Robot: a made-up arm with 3 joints. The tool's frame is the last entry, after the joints.
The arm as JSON. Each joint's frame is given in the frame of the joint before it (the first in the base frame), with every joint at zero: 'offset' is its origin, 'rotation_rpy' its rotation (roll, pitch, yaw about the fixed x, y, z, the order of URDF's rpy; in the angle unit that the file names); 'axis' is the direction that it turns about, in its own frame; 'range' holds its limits. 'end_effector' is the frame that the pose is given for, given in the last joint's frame.
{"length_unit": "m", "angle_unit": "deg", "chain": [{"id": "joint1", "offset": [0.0, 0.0, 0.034], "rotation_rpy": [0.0, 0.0, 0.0], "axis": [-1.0, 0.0, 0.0], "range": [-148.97, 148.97]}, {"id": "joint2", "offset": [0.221, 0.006, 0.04], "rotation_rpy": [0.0, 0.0, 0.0], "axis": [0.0, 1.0, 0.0], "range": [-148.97, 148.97]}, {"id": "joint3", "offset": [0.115, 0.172, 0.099], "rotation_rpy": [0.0, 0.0, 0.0], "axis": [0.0, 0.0, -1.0], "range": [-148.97, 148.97]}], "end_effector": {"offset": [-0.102, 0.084, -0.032], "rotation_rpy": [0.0, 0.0, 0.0]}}
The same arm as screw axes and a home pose.
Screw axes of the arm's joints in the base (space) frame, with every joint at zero. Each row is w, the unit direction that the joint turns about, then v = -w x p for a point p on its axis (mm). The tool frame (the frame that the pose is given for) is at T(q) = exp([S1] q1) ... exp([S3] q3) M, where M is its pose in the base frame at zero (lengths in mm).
S1 = (-1, 0, 0, 0, -34, 0)
S2 = (0, 1, 0, -74, 0, 221)
S3 = (0, 0, -1, -178, 336, 0)
M =
1 0 0 234
0 1 0 262
0 0 1 141
0 0 0 1
Joint limits (deg, base to tool): -148.97..148.97 -148.97..148.97 -148.97..148.97

